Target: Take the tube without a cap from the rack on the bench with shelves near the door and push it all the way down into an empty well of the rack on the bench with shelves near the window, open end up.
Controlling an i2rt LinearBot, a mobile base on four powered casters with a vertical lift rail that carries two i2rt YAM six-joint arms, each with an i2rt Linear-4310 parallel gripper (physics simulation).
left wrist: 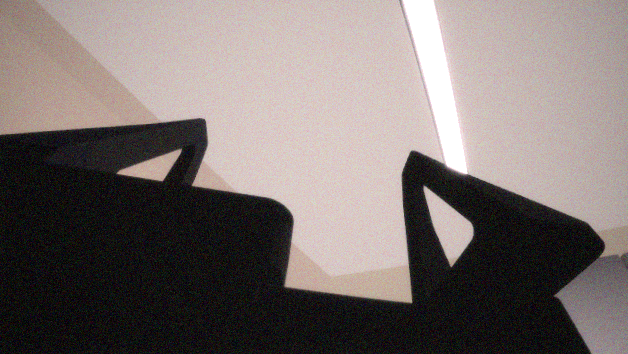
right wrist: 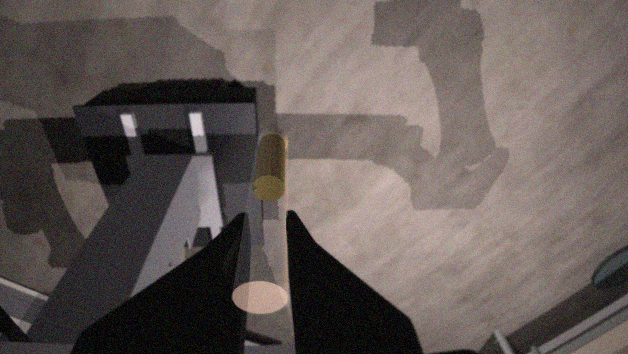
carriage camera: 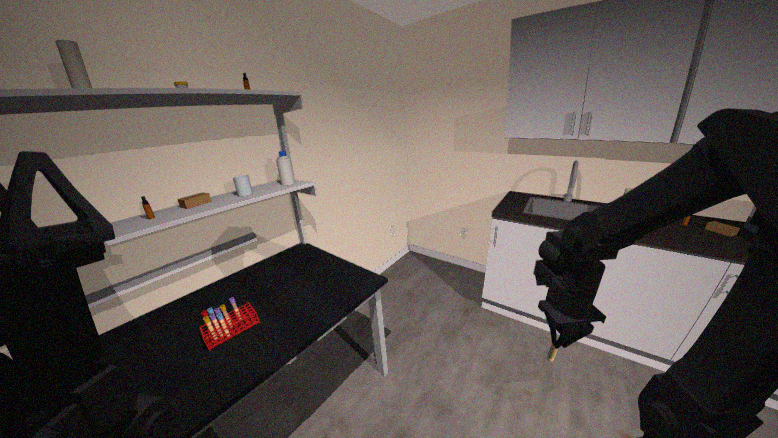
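Observation:
My right gripper [carriage camera: 556, 342] [right wrist: 268, 224] is shut on an uncapped tube [carriage camera: 552, 355] [right wrist: 270, 165] and holds it over the floor, away from the bench. The tube's lower part, with yellow-brown contents, sticks out below the fingertips. Its upper opening shows between the fingers in the right wrist view. My left gripper [left wrist: 306, 146] is open and empty, pointing up toward the ceiling. A red rack [carriage camera: 251, 322] with several capped tubes stands on the black bench with shelves at the left of the carriage view. A second rack does not show.
The black bench [carriage camera: 315, 272] has shelves [carriage camera: 217, 211] with bottles, a brown box and a jar. A sink counter [carriage camera: 669, 239] with white cabinets stands at the right, behind the right arm. Wall cabinets [carriage camera: 544, 81] hang above it. Grey floor [carriage camera: 435, 353] lies between bench and counter.

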